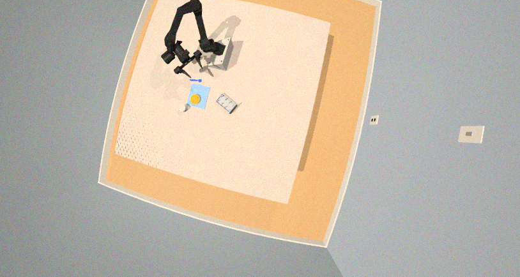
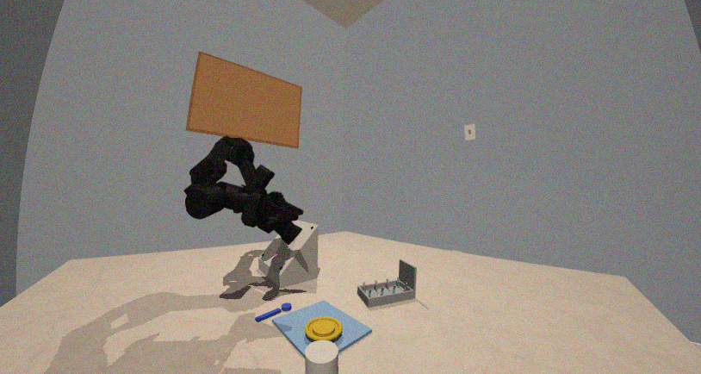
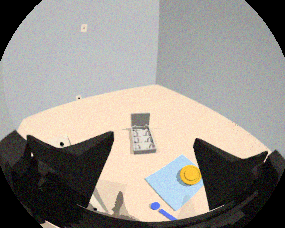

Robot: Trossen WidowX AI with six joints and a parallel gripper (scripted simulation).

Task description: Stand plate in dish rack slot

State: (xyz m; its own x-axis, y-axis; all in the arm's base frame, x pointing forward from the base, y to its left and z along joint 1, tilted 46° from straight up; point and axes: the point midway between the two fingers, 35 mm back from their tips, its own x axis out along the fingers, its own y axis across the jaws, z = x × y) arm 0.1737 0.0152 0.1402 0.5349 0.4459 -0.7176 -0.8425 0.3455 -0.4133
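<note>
Now: the yellow plate 140 mm ahead of my gripper tip, 20 mm to the right of it and 190 mm below it. The rest, counted from my gripper tip: blue spoon 10 mm ahead, 60 mm to the right, 210 mm below; then grey dish rack 100 mm ahead, 190 mm to the left, 190 mm below; then white cup 220 mm ahead, 70 mm to the right, 180 mm below.
</note>
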